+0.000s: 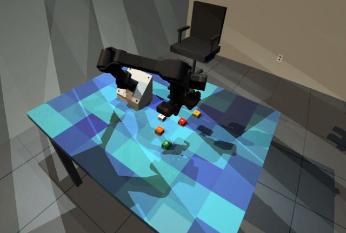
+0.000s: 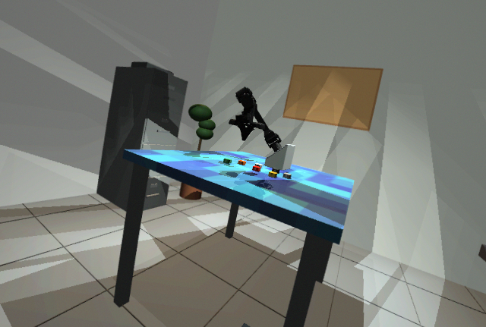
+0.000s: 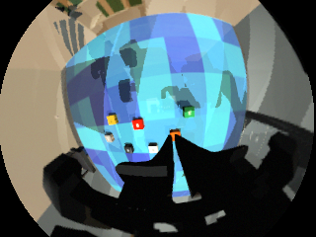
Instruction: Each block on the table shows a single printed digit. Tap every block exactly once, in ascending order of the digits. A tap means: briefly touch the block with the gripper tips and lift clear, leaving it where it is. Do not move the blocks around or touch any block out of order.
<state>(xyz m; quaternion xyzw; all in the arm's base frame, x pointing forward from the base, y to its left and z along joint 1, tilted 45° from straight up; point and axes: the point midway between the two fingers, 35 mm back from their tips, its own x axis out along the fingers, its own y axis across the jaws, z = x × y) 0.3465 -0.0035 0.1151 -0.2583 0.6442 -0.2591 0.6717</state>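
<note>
My gripper tip is 120 mm past the black block, 160 mm to the right of it and 120 mm above it. Also, from my gripper tip: red block (20 mm behind, 100 mm to the left, 120 mm below); then orange block (70 mm behind, 20 mm to the right, 120 mm below); then green block (10 mm ahead, 70 mm to the right, 120 mm below).
</note>
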